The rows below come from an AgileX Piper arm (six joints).
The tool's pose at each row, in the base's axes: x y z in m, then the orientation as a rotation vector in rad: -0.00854 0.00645 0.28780 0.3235 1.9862 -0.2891; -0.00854 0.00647 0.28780 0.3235 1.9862 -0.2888; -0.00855 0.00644 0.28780 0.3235 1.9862 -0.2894; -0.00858 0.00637 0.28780 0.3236 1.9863 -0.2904; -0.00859 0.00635 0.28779 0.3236 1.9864 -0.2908; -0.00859 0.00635 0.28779 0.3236 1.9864 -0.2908; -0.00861 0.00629 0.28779 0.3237 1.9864 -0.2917; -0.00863 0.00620 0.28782 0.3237 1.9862 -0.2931; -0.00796 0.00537 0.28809 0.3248 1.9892 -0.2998; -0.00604 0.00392 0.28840 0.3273 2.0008 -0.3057; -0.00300 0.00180 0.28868 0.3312 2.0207 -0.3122; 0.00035 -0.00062 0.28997 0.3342 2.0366 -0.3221; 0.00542 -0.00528 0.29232 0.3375 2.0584 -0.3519; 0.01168 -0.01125 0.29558 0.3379 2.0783 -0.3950
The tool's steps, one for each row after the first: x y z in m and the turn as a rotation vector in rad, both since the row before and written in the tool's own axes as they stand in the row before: 0.00000 0.00002 -0.00001 -0.0002 0.0000 0.0001; 0.00000 -0.00003 0.00000 0.0004 0.0000 -0.0003; 0.00001 -0.00008 0.00000 0.0008 0.0001 -0.0004; 0.00001 -0.00002 0.00000 0.0003 0.0001 -0.0002; 0.00000 0.00000 0.00000 0.0000 0.0000 0.0000; 0.00000 -0.00006 0.00000 0.0007 0.0000 -0.0003; -0.00003 -0.00009 0.00000 0.0010 -0.0002 -0.0006; -0.00060 -0.00055 0.00074 0.0052 0.0029 -0.0029; -0.00121 -0.00069 0.00199 0.0051 0.0116 -0.0032; -0.00174 -0.00090 0.00316 0.0060 0.0199 -0.0041; -0.00287 -0.00113 0.00304 0.0081 0.0158 -0.0054; -0.00486 -0.00266 0.00472 0.0222 0.0212 -0.0149; -0.00640 -0.00348 0.00569 0.0303 0.0188 -0.0220
